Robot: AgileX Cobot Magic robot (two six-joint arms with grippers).
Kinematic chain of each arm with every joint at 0, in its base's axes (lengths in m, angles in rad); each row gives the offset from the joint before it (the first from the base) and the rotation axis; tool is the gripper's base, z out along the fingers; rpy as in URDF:
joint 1: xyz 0 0 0.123 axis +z
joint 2: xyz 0 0 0 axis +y
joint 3: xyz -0.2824 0 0.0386 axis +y
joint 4: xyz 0.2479 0 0.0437 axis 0.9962 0 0.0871
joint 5: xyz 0 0 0 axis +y
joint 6: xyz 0.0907 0 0.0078 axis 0.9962 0 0.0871
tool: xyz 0 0 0 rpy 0 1.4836 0
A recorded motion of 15 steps. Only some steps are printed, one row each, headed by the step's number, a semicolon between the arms.
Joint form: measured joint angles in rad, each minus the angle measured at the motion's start. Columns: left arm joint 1, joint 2, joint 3, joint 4, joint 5, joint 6; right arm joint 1, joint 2, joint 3, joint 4, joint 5, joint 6.
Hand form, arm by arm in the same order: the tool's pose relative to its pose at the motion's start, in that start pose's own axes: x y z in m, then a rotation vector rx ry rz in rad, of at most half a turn. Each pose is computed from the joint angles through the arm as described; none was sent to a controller.
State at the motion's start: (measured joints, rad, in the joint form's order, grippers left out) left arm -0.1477 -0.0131 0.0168 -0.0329 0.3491 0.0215; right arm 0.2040 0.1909 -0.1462 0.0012 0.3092 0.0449
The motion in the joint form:
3: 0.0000 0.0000 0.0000 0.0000 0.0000 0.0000; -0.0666 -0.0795 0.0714 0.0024 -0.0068 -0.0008
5: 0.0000 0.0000 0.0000 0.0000 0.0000 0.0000; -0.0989 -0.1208 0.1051 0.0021 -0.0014 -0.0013
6: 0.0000 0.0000 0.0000 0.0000 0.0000 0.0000; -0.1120 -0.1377 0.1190 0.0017 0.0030 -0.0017
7: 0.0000 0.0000 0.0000 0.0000 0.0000 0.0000; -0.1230 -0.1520 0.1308 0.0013 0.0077 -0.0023
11: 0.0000 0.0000 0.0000 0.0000 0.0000 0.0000; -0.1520 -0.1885 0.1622 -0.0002 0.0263 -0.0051
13: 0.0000 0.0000 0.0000 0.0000 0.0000 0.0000; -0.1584 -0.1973 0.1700 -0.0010 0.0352 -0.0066
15: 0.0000 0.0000 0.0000 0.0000 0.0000 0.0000; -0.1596 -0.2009 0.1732 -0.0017 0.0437 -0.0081
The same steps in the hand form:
3: 0.0000 0.0000 0.0000 0.0000 0.0000 0.0000; 0.0192 -0.0049 -0.0014 0.0629 -0.0179 0.0186
5: 0.0000 0.0000 0.0000 0.0000 0.0000 0.0000; 0.0290 -0.0070 -0.0018 0.0941 -0.0215 0.0259
6: 0.0000 0.0000 0.0000 0.0000 0.0000 0.0000; 0.0332 -0.0079 -0.0019 0.1069 -0.0206 0.0286
7: 0.0000 0.0000 0.0000 0.0000 0.0000 0.0000; 0.0369 -0.0086 -0.0018 0.1177 -0.0189 0.0305
11: 0.0000 0.0000 0.0000 0.0000 0.0000 0.0000; 0.0473 -0.0104 -0.0014 0.1465 -0.0064 0.0348
13: 0.0000 0.0000 0.0000 0.0000 0.0000 0.0000; 0.0503 -0.0108 -0.0012 0.1531 0.0014 0.0348
15: 0.0000 0.0000 0.0000 0.0000 0.0000 0.0000; 0.0519 -0.0109 -0.0011 0.1547 0.0096 0.0336

